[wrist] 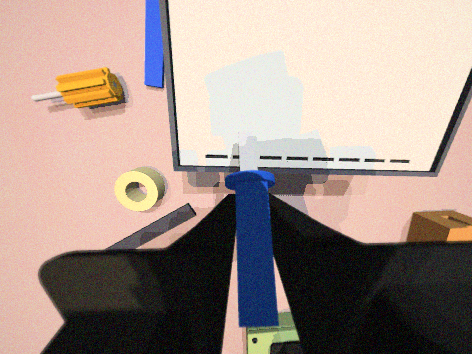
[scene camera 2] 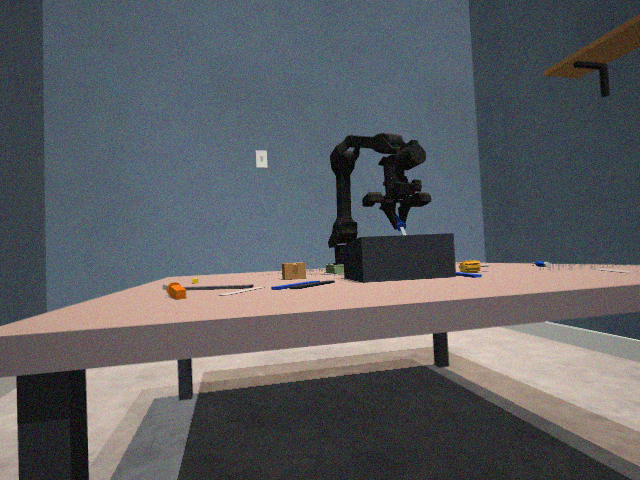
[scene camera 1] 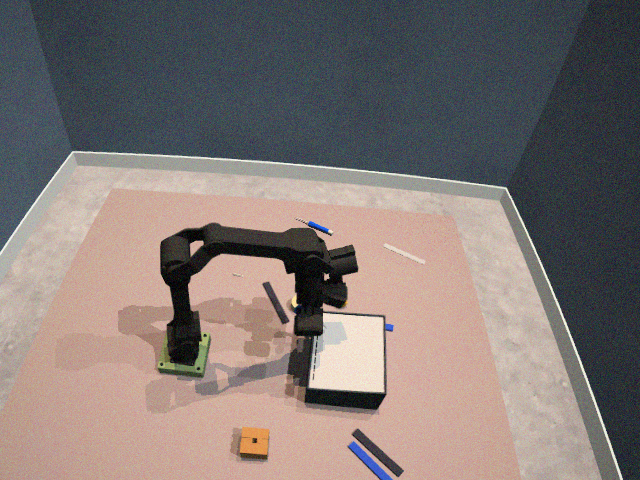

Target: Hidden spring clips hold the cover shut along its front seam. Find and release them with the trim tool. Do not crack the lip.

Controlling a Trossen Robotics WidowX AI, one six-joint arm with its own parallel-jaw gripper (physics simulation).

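Pixels of known places: gripper, fingertip midpoint: (wrist: 248, 200) (scene camera 2: 399, 229); arm's base, link origin: (scene camera 2: 343, 263) (scene camera 1: 184, 353).
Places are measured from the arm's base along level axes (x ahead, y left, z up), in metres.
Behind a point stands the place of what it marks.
The cream cover (scene camera 1: 354, 361) {x 0.422, y -0.001, z 0.061 m} (wrist: 360, 80) {x 0.386, y 0.002, z 0.059 m} lies on a dark box (scene camera 1: 343, 397) {x 0.402, y -0.083, z 0.030 m} (scene camera 2: 403, 258) {x 0.498, y 0.011, z 0.019 m}. A dashed black line (scene camera 1: 314, 361) {x 0.327, y -0.005, z 0.051 m} (wrist: 296, 158) {x 0.329, y 0.040, z 0.052 m} runs along its front seam, on the side facing the arm's base. My gripper (scene camera 2: 398, 222) {x 0.310, y 0.085, z 0.097 m} (wrist: 248, 200) {x 0.310, y 0.085, z 0.097 m} is shut on the blue handle of the trim tool (scene camera 2: 401, 225) {x 0.328, y 0.084, z 0.106 m} (wrist: 255, 250) {x 0.299, y 0.085, z 0.128 m}, above the seam. The pale blade (scene camera 2: 403, 231) {x 0.336, y 0.085, z 0.089 m} (wrist: 248, 156) {x 0.336, y 0.085, z 0.090 m} points down and crosses the dashed line near its left end in the wrist view. The blade's tip is hard to make out, and contact with the cover cannot be told. No clips show.
An orange-handled tool (scene camera 2: 470, 266) {x 0.411, y 0.233, z -0.012 m} (wrist: 87, 89) {x 0.390, y 0.239, z -0.003 m}, a tape roll (wrist: 135, 175) {x 0.300, y 0.205, z -0.005 m} and a dark bar (scene camera 1: 275, 302) {x 0.210, y 0.209, z -0.025 m} (wrist: 155, 228) {x 0.219, y 0.199, z -0.025 m} lie near the box. A blue bar (scene camera 1: 389, 327) {x 0.536, y 0.161, z -0.024 m} (wrist: 154, 50) {x 0.434, y 0.176, z -0.024 m} lies beside it. An orange block (scene camera 1: 248, 450) {x 0.198, y -0.228, z 0.015 m} (wrist: 430, 231) {x 0.222, y -0.173, z -0.003 m} stands off the seam's other end.
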